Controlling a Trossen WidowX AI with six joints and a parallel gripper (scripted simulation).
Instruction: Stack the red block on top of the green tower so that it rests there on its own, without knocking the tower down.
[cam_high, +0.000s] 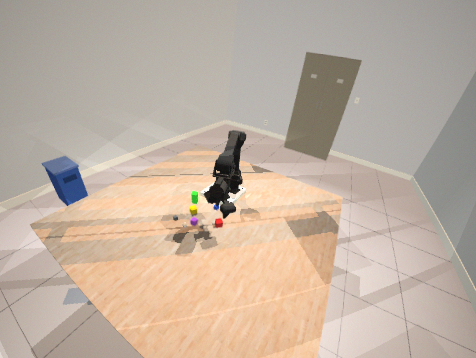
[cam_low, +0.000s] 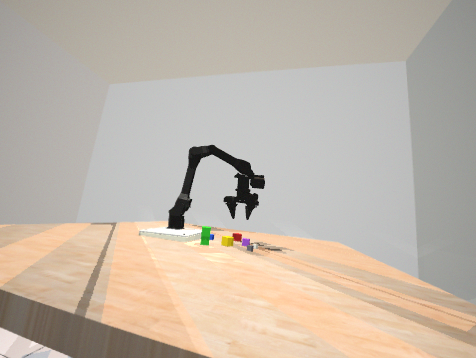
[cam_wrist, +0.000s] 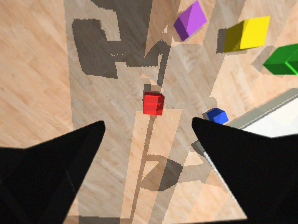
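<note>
My gripper tip is now 80 mm above the red block, 10 mm to the left of it and 10 mm past it. From my gripper tip the other things lie so: yellow block: 170 mm to the right, 80 mm below; then blue block: 100 mm to the right, 100 mm behind, 90 mm below; then purple block: 110 mm to the right, 80 mm below, 60 mm ahead.
</note>
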